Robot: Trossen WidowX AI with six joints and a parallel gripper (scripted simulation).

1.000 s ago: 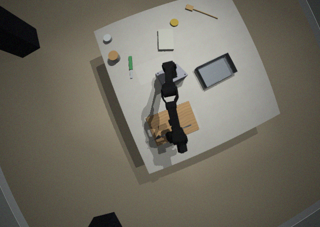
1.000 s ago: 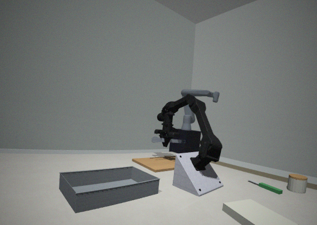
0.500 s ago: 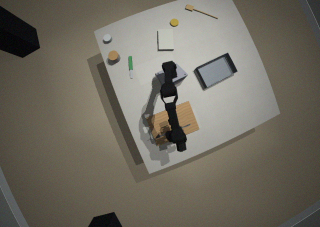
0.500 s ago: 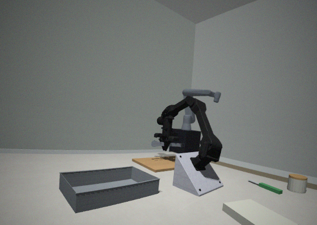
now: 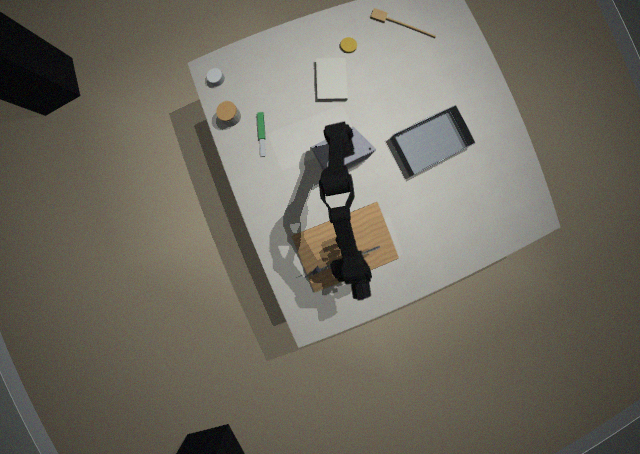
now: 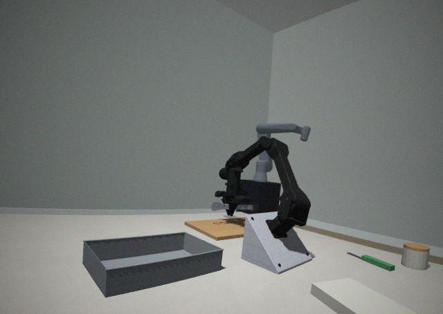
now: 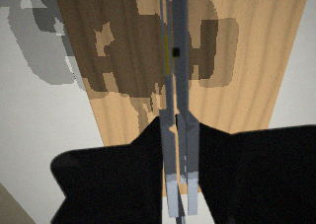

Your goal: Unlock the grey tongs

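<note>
The wooden board lies 3 cm to the left of my gripper tip and 4 cm below it. Also, from my gripper tip: white slab (20 cm ahead, 68 cm to the left, 4 cm below); yellow disc (33 cm ahead, 81 cm to the left, 4 cm below); roasting tin (48 cm ahead, 30 cm to the left, 2 cm below).
</note>
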